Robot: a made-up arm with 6 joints. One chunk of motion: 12 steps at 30 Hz.
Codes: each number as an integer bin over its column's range. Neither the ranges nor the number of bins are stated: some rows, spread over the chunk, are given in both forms.
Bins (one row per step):
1: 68 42 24 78 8 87
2: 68 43 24 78 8 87
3: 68 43 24 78 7 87
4: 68 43 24 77 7 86
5: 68 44 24 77 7 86
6: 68 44 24 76 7 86
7: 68 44 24 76 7 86
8: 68 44 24 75 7 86
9: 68 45 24 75 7 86
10: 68 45 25 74 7 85
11: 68 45 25 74 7 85
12: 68 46 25 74 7 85
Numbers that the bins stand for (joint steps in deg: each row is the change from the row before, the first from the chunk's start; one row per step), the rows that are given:
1: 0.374 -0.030 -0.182 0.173 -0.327 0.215
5: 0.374 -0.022 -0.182 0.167 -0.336 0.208
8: 0.374 -0.022 -0.182 0.155 -0.336 0.208
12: 0.374 -0.014 -0.173 0.148 -0.336 0.201
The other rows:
2: 0.374 -0.026 -0.182 0.173 -0.327 0.215
3: 0.374 -0.026 -0.182 0.173 -0.336 0.215
4: 0.374 -0.026 -0.182 0.167 -0.336 0.208
6: 0.374 -0.022 -0.182 0.161 -0.336 0.208
7: 0.374 -0.022 -0.182 0.161 -0.336 0.208
9: 0.374 -0.018 -0.182 0.155 -0.336 0.208
10: 0.374 -0.018 -0.173 0.148 -0.336 0.201
11: 0.374 -0.018 -0.173 0.148 -0.336 0.201

